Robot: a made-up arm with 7 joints.
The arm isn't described. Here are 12 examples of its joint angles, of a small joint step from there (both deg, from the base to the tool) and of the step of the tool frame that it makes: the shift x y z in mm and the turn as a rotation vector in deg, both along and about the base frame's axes.
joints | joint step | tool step
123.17 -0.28 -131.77 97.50 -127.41 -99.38 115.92 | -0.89 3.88 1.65 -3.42 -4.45 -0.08 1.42 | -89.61 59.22 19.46 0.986 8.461 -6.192
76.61 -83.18 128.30 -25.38 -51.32 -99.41 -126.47 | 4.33 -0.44 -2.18 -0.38 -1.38 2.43 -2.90 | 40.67 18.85 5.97 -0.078 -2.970 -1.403
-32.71 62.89 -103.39 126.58 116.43 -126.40 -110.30 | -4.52 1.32 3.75 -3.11 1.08 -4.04 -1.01 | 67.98 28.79 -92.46 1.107 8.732 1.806
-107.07 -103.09 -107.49 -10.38 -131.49 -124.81 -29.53 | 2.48 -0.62 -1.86 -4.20 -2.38 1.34 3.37 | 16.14 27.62 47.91 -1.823 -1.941 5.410
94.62 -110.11 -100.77 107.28 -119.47 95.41 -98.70 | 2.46 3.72 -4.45 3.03 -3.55 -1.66 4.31 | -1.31 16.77 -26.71 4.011 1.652 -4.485
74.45 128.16 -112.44 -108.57 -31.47 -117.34 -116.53 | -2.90 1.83 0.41 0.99 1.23 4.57 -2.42 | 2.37 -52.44 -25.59 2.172 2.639 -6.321
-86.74 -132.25 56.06 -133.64 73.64 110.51 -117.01 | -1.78 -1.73 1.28 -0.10 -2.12 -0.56 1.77 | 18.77 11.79 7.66 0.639 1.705 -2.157
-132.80 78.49 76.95 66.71 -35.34 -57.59 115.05 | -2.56 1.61 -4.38 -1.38 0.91 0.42 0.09 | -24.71 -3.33 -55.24 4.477 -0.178 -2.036
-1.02 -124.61 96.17 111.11 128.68 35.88 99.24 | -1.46 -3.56 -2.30 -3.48 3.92 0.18 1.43 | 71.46 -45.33 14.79 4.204 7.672 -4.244
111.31 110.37 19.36 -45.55 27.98 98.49 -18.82 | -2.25 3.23 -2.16 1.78 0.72 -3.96 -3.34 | 108.10 -6.50 37.32 1.648 7.498 -7.362
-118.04 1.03 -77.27 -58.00 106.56 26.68 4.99 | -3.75 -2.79 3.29 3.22 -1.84 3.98 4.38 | -76.63 -88.77 -81.27 -8.831 5.752 1.391
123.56 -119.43 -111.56 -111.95 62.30 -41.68 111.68 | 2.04 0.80 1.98 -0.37 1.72 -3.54 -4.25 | -16.25 -9.15 33.35 0.376 -3.668 -8.149
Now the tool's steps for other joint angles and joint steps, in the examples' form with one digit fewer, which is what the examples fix.
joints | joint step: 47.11 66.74 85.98 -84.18 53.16 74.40 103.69 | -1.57 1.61 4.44 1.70 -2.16 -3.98 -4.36
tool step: 6.3 -24.8 -49.7 0.22 4.04 3.87
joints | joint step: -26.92 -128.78 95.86 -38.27 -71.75 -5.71 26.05 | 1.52 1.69 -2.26 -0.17 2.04 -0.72 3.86
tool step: 9.8 18.5 15.9 -4.06 2.82 1.85
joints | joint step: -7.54 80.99 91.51 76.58 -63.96 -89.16 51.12 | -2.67 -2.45 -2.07 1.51 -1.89 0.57 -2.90
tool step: 54.8 -29.7 -23.2 2.17 3.45 2.82
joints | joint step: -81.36 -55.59 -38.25 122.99 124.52 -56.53 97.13 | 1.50 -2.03 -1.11 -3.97 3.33 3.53 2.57
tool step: -30.2 3.0 -27.9 0.45 -4.00 -1.05
